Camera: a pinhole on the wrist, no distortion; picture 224 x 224 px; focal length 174.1 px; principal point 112.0 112.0 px. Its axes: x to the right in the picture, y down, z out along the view. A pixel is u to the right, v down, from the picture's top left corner.
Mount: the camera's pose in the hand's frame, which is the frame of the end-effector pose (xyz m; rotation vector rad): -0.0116 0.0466 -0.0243 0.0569 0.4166 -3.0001
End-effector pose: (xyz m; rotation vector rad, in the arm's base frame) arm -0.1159 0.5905 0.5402 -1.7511 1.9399 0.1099
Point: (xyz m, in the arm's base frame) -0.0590 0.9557 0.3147
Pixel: 208 41
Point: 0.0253 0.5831 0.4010
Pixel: 58 188
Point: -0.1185 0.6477 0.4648
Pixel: 118 85
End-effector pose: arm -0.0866 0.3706 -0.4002 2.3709 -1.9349 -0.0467
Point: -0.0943 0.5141 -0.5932
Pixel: 213 117
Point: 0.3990 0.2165 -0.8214
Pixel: outside the picture
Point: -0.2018 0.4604 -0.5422
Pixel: 212 9
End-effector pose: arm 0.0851 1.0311 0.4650 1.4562 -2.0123 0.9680
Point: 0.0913 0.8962 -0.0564
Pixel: 213 25
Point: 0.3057 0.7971 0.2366
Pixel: 149 164
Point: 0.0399 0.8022 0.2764
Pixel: 85 63
